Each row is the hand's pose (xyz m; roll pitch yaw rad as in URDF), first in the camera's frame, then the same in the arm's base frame.
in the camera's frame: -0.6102 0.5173 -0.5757 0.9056 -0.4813 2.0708
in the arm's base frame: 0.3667 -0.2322 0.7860 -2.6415 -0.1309 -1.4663
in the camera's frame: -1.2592 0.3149 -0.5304 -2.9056 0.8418 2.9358
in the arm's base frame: -0.2235 -0.3959 1.0846 1.7062 -1.4140 2.6163
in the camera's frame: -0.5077 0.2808 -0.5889 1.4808 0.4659 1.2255
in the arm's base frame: 0.2803 -0.0201 0.6670 -2.4637 -0.4037 -0.1918
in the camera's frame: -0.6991 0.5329 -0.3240 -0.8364 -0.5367 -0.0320
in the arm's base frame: 0.2442 -0.4311 0.6558 1.6296 1.1336 0.1796
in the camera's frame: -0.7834 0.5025 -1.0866 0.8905 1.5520 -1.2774
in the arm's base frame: 0.3867 0.0105 1.2675 -1.4307 -0.8310 1.1420
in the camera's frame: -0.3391 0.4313 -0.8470 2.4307 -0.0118 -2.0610
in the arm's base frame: 0.5709 0.1033 0.8013 0.0154 -0.0234 2.7362
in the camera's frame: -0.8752 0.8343 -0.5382 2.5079 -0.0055 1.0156
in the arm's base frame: 0.3902 -0.5824 1.0072 -1.3578 0.0795 -0.3681
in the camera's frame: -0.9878 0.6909 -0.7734 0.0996 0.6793 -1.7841
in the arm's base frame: 0.2848 -0.3916 1.2099 -2.2781 -0.3600 2.0650
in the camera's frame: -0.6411 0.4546 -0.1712 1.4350 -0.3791 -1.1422
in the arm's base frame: 0.1865 -0.4448 0.4845 -1.0040 0.8459 2.2484
